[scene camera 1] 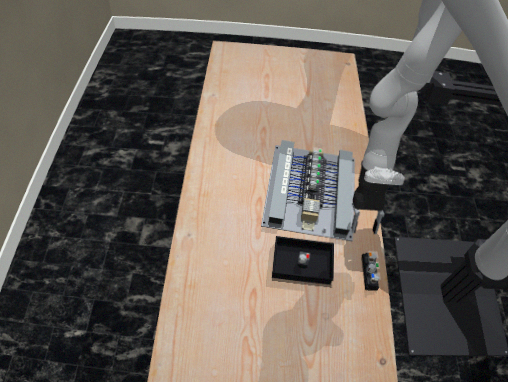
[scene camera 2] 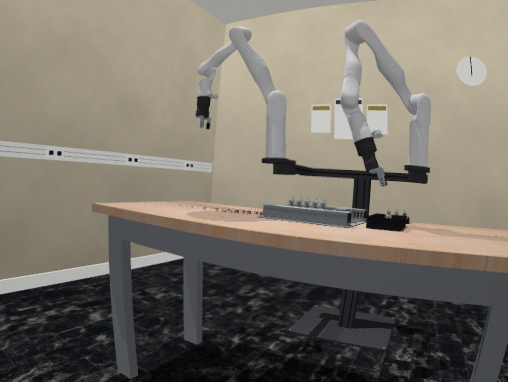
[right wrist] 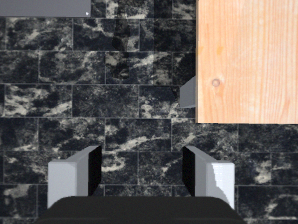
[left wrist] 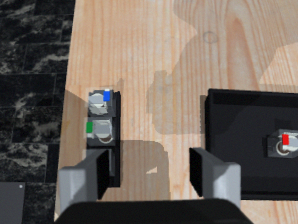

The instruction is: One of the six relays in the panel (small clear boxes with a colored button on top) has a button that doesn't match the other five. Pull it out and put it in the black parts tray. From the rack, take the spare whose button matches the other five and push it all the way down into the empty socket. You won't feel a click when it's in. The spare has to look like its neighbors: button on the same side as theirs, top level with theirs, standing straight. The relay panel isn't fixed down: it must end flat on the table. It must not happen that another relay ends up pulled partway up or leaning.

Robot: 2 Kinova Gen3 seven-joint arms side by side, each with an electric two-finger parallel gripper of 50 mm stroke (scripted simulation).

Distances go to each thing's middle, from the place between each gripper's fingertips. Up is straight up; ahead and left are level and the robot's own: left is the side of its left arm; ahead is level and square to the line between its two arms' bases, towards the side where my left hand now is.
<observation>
My left gripper [scene camera 1: 363, 231] is now 14 cm short of the black parts tray [scene camera 1: 320, 269], 13 cm above it and 3 cm to the right of it. From my left hand the other things lie so: relay panel [scene camera 1: 299, 208]: 22 cm to the right, 13 cm below, 9 cm ahead.
My right gripper is now 73 cm to the right of the relay panel, 40 cm short of it and 39 cm above it. Also, from my right hand: black parts tray 98 cm to the left, 46 cm ahead, 39 cm below.
</observation>
